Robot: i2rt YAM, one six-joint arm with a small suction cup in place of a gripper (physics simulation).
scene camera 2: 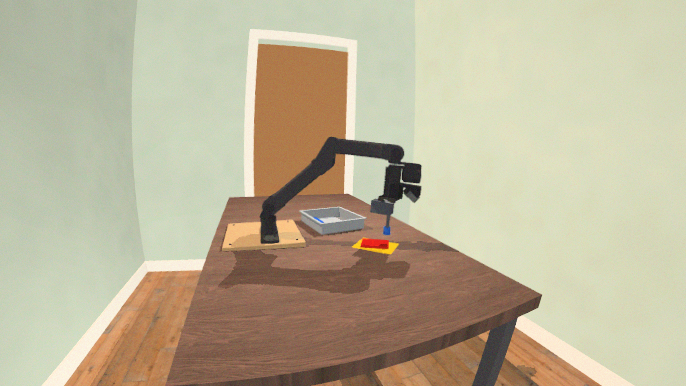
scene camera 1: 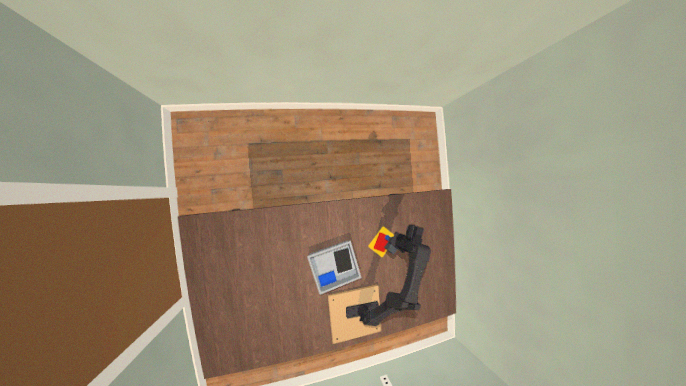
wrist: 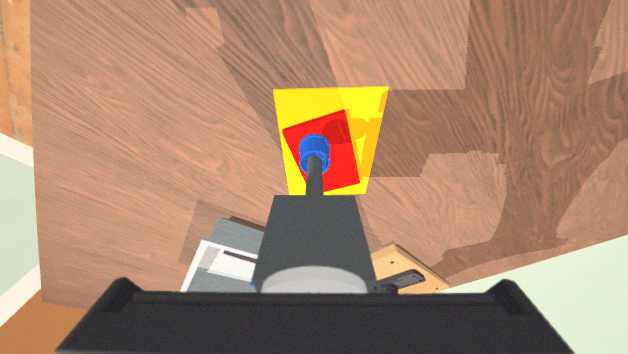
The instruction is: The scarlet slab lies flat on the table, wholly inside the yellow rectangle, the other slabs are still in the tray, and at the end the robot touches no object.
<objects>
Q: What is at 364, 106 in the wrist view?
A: A yellow rectangle.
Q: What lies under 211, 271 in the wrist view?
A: A grey tray.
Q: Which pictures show the grey tray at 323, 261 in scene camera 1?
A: Scene camera 2, scene camera 1 and the wrist view: all of them.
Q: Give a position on my suction cup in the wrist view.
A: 313, 144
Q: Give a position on a scarlet slab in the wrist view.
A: At 342, 172
</objects>
